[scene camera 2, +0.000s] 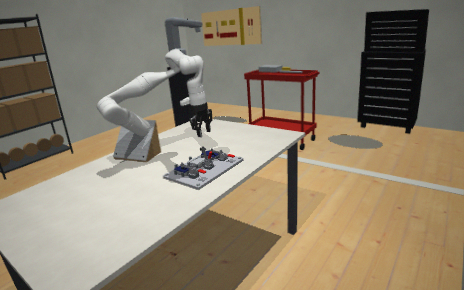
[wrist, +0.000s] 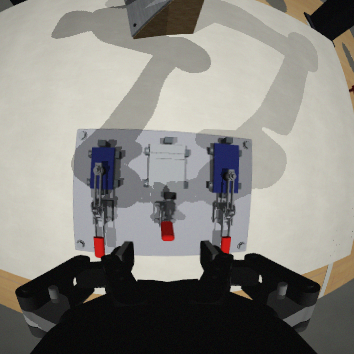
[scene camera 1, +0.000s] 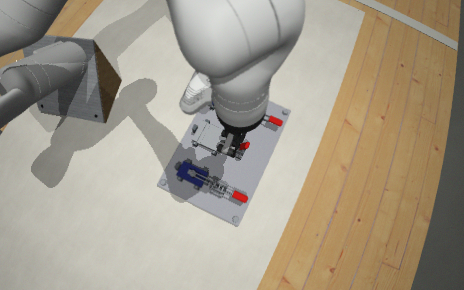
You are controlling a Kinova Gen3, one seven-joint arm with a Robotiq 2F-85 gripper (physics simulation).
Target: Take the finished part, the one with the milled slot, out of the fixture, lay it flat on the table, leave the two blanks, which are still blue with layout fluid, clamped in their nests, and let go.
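Seen in the pictures: gripper, fingertip midpoint: (scene camera 2: pixel 204 134) (wrist: pixel 166 251); arm's base, origin of the base link: (scene camera 2: pixel 143 128) (scene camera 1: pixel 72 59).
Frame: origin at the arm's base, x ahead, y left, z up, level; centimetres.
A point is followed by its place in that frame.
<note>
The finished part (scene camera 1: pixel 206 135) @[x 38.4, y -0.6, z -11.9 cm] (wrist: pixel 167 170) @[x 40.0, y -0.1, z -11.9 cm], a pale silver block with a line across its upper end, sits in the middle nest of the fixture plate (scene camera 1: pixel 170 178) @[x 34.7, y -14.5, z -14.0 cm] (wrist: pixel 135 240) @[x 52.9, y -5.7, z -14.0 cm] (scene camera 2: pixel 199 186) @[x 55.6, y -17.3, z -14.1 cm]. The middle clamp (wrist: pixel 165 211) @[x 45.6, y -0.9, z -4.4 cm] is swung back off it, its red handle (scene camera 1: pixel 244 146) @[x 49.0, y -1.1, z -5.2 cm] (wrist: pixel 167 231) @[x 48.7, y -0.5, z -6.0 cm] raised. Blue blanks sit under closed clamps: the left blank (wrist: pixel 108 157) @[x 38.1, y -10.1, z -11.4 cm] (scene camera 1: pixel 184 169) @[x 37.5, y -11.1, z -11.4 cm] (scene camera 2: pixel 181 169) @[x 40.3, y -12.3, z -11.4 cm] and the right blank (wrist: pixel 225 154) (scene camera 2: pixel 210 154), which the arm hides in scene camera 1. My gripper (scene camera 2: pixel 204 133) @[x 47.8, y -1.4, z 3.8 cm] (wrist: pixel 166 251) @[x 47.8, y -1.4, z 3.8 cm] is open and empty, above the plate; its fingertips are partly hidden in scene camera 1.
The arm's wedge-shaped base (scene camera 1: pixel 75 95) @[x 0.3, y -6.7, z -8.3 cm] (scene camera 2: pixel 137 145) @[x 0.3, y -6.3, z -7.9 cm] (wrist: pixel 165 20) @[x 7.4, y -1.7, z -10.4 cm] stands on the table (scene camera 1: pixel 115 235) @[x 28.1, y -34.4, z -15.5 cm] (scene camera 2: pixel 100 215) @[x 33.4, y -53.3, z -15.5 cm], beyond the nest side of the plate. The closed clamps' red handles (wrist: pixel 99 246) @[x 52.6, y -11.3, z -9.4 cm] (wrist: pixel 225 245) @[x 53.0, y 10.4, z -10.4 cm] point away from the base. A red cart (scene camera 2: pixel 282 76) stands behind the table.
</note>
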